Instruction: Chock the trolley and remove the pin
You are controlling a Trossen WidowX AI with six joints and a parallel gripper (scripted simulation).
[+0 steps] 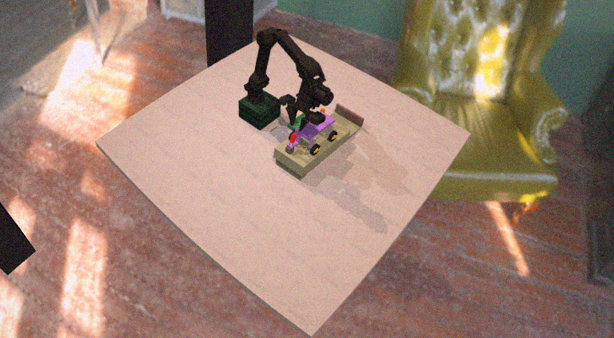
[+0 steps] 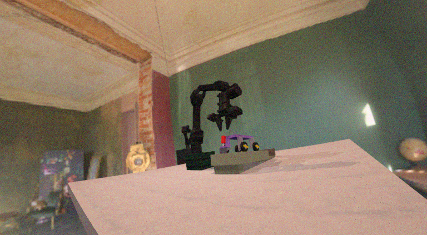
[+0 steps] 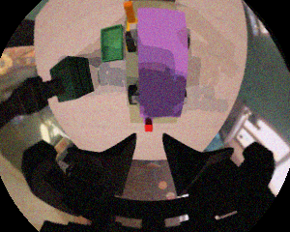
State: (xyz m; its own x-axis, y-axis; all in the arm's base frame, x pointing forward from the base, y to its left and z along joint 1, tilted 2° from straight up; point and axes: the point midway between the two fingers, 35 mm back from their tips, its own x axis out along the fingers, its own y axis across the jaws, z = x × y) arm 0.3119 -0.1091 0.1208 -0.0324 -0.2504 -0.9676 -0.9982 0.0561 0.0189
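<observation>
Now: gripper tip 20 mm to the left of the red-headed stop pin and 60 mm above it. The rest, counted from my gripper tip: purple trolley 20 mm ahead, 90 mm to the left, 80 mm below; ramp 20 mm ahead, 100 mm to the left, 150 mm below; yellow chock 20 mm behind, 200 mm to the left, 110 mm below.
</observation>
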